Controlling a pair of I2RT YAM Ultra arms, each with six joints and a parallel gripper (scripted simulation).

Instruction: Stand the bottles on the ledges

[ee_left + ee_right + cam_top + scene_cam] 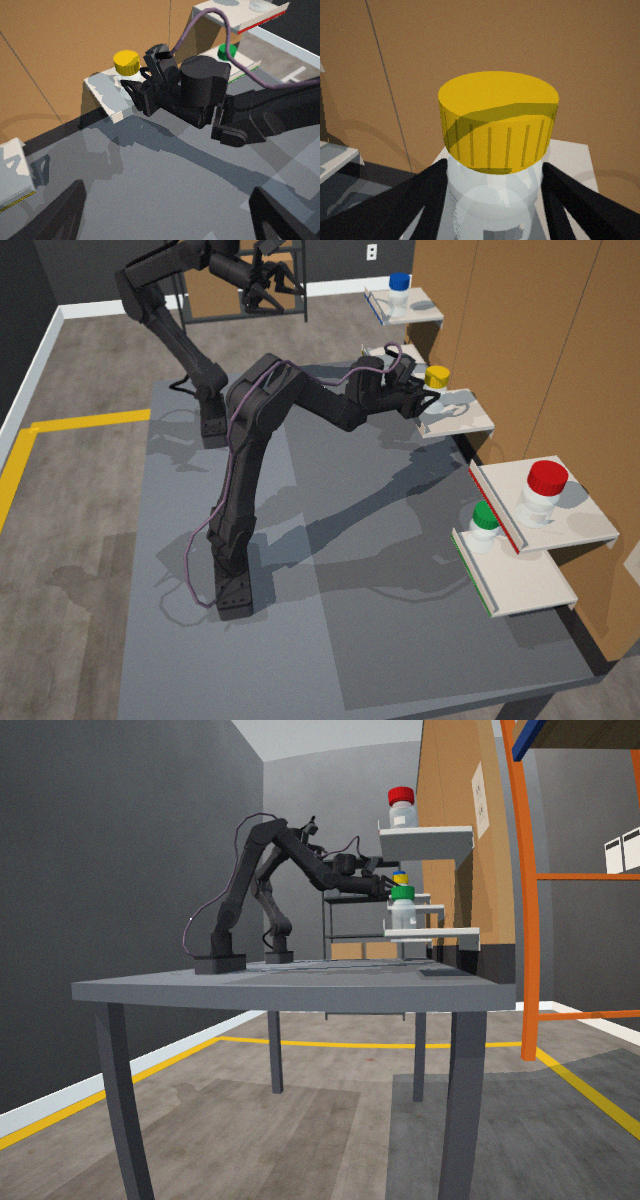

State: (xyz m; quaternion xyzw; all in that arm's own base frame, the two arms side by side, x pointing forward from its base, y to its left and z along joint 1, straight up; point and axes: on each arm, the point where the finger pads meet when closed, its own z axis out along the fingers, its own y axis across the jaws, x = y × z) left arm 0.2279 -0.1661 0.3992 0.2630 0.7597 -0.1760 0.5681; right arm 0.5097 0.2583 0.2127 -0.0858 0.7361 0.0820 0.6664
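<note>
Right now the yellow-capped bottle is 1 cm ahead of my right hand and 1 cm below it. Also, from my right hand: blue-capped bottle: 3 cm ahead, 34 cm to the left, 8 cm above; green-capped bottle: 1 cm behind, 34 cm to the right, 11 cm below; brown wall: 16 cm ahead, 2 cm to the right, 20 cm above.
My left hand is 31 cm short of the yellow-capped bottle, 20 cm above it and 14 cm to the left of it. From my left hand the other things lie so: blue-capped bottle (33 cm ahead, 20 cm to the left, 11 cm below); then green-capped bottle (48 cm to the right, 30 cm below, 29 cm ahead); then brown wall (45 cm ahead, 16 cm to the right, 1 cm above).
</note>
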